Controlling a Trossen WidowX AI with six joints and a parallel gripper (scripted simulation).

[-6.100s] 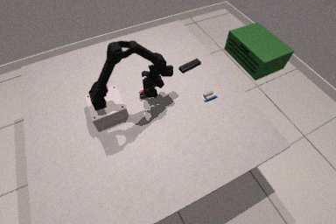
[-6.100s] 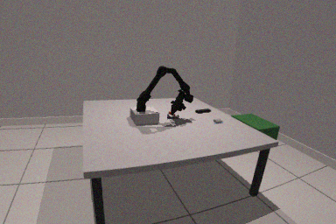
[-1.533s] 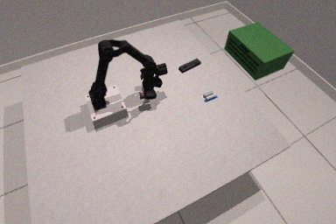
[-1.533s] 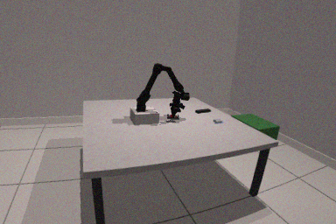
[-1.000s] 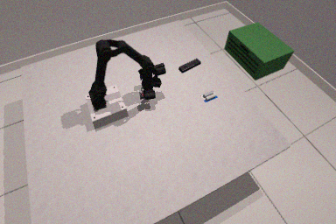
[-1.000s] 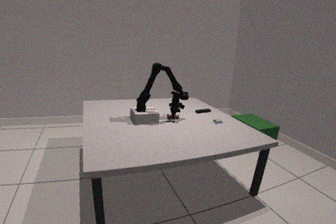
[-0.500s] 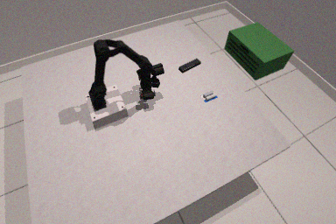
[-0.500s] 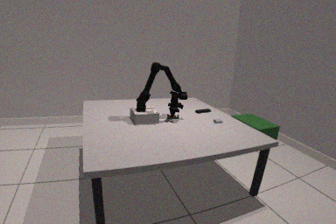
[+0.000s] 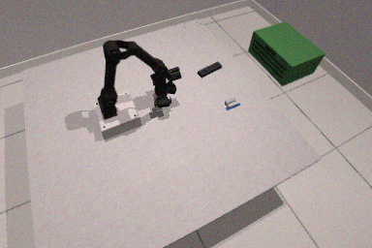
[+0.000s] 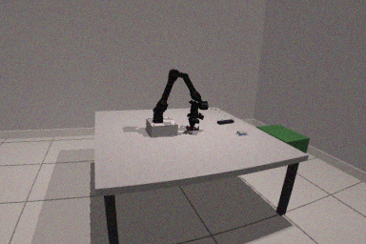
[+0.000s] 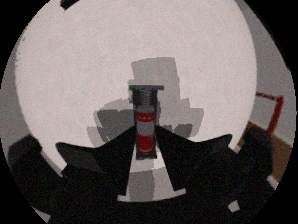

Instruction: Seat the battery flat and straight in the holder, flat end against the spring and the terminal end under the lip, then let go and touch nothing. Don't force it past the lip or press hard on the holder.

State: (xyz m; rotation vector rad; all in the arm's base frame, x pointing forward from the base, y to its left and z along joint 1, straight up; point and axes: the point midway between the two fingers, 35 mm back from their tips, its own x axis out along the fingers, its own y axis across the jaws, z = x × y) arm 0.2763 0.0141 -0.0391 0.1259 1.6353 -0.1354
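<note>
Now: gripper tip 1 cm below the battery. The rest, counted from my gripper tip: flat black bar 37 cm ahead, 12 cm to the left, 1 cm above.
</note>
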